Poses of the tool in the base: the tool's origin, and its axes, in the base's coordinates. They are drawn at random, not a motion.
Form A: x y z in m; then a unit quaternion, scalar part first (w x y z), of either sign.
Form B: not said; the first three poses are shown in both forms.
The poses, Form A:
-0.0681, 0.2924, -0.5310, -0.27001, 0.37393, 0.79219, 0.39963
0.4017, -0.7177, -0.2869, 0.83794, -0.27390, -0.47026, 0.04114
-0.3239, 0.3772, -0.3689, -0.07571, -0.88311, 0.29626, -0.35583
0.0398, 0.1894, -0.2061, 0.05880, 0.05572, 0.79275, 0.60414
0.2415, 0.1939, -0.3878, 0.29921, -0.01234, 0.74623, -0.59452
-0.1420, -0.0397, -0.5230, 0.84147, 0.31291, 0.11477, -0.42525
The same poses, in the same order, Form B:
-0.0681, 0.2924, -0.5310, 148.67, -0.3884, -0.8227, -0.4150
0.4017, -0.7177, -0.2869, 66.15, -0.5019, -0.8617, 0.0754
-0.3239, 0.3772, -0.3689, 171.32, 0.8857, -0.2971, 0.3569
0.0398, 0.1894, -0.2061, 173.26, 0.0558, 0.7941, 0.6052
0.2415, 0.1939, -0.3878, 145.18, -0.0129, 0.7821, -0.6231
-0.1420, -0.0397, -0.5230, 65.41, 0.5791, 0.2124, -0.7871

